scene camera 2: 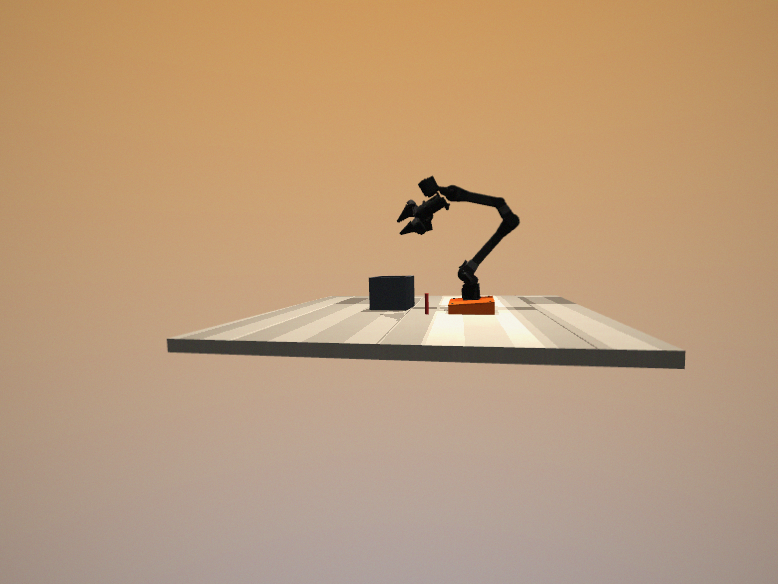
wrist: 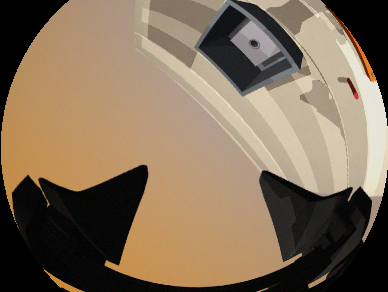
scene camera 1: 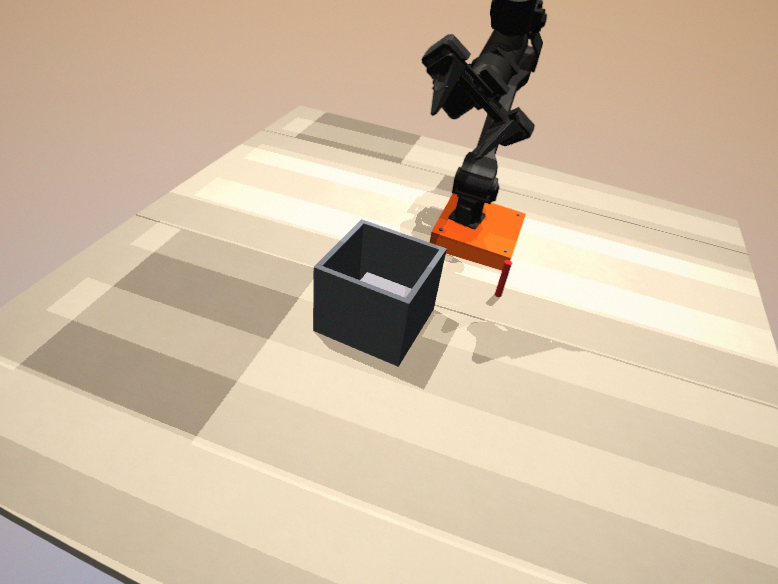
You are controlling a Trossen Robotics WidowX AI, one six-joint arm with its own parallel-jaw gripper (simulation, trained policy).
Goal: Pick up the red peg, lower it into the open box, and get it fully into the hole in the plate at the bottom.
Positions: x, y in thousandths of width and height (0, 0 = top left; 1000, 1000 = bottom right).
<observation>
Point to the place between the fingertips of my gripper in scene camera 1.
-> At 587, 235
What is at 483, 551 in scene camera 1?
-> A dark grey box.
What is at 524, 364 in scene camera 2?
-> My gripper.
</observation>
